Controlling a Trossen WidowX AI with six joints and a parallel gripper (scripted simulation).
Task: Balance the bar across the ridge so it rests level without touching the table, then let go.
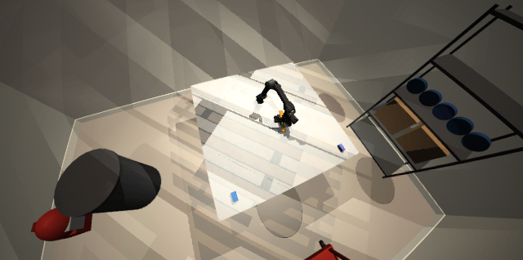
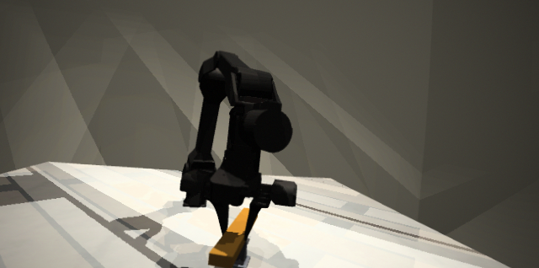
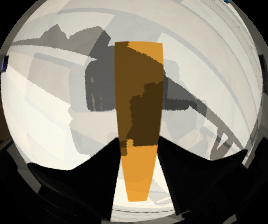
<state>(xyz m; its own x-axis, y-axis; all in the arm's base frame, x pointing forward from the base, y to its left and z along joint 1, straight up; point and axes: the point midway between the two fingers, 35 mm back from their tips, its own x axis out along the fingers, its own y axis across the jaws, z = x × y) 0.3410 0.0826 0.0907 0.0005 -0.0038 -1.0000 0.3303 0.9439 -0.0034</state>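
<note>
My gripper tip is 30 mm past the orange bar and 10 mm to the right of it.
</note>
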